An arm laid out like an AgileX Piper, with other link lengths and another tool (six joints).
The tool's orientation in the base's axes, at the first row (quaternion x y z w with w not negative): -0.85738, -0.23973, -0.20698, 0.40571
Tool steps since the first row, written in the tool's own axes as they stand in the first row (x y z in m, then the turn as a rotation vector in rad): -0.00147, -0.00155, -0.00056, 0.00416, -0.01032, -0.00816; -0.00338, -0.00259, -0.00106, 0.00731, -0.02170, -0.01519; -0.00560, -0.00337, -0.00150, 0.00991, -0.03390, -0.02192; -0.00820, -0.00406, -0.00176, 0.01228, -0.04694, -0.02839; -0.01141, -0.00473, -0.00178, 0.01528, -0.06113, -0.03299; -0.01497, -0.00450, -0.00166, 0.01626, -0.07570, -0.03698; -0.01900, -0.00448, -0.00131, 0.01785, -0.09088, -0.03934; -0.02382, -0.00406, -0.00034, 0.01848, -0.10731, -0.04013; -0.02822, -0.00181, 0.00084, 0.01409, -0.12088, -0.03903; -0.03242, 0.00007, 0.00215, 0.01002, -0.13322, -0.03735; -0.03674, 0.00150, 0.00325, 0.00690, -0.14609, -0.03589; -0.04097, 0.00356, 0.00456, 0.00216, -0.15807, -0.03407; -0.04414, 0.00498, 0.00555, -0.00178, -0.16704, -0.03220
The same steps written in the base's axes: -0.00216, 0.00006, 0.00044, -0.00396, 0.00026, 0.01322; -0.00437, -0.00022, 0.00031, -0.00916, 0.00176, 0.02585; -0.00667, -0.00068, -0.00019, -0.01522, 0.00383, 0.03849; -0.00919, -0.00114, -0.00105, -0.02192, 0.00651, 0.05136; -0.01215, -0.00156, -0.00241, -0.02847, 0.01147, 0.06416; -0.01484, -0.00246, -0.00457, -0.03677, 0.01664, 0.07572; -0.01799, -0.00317, -0.00700, -0.04466, 0.02358, 0.08703; -0.02145, -0.00380, -0.01047, -0.05380, 0.03224, 0.09764; -0.02347, -0.00519, -0.01492, -0.06499, 0.03959, 0.10268; -0.02553, -0.00621, -0.01911, -0.07512, 0.04680, 0.10682; -0.02798, -0.00718, -0.02298, -0.08483, 0.05435, 0.11193; -0.02996, -0.00832, -0.02730, -0.09526, 0.06131, 0.11540; -0.03151, -0.00909, -0.03047, -0.10331, 0.06682, 0.11749
